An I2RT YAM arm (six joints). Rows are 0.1 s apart.
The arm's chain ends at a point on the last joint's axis. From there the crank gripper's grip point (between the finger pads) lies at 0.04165 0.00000 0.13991 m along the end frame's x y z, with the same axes.
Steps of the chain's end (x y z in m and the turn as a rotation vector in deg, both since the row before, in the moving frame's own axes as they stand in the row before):
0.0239 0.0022 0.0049 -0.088 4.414 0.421
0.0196 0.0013 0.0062 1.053 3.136 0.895
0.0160 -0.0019 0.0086 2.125 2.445 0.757
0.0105 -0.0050 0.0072 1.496 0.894 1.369
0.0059 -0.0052 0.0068 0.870 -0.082 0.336
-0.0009 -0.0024 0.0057 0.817 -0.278 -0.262
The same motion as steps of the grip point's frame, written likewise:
0.0345 0.0028 0.0013 -0.088 4.414 0.421
0.0272 -0.0005 0.0037 1.053 3.136 0.895
0.0220 -0.0065 0.0066 2.125 2.445 0.757
0.0127 -0.0076 0.0065 1.496 0.894 1.369
0.0057 -0.0071 0.0068 0.870 -0.082 0.336
-0.0016 -0.0046 0.0059 0.817 -0.278 -0.262

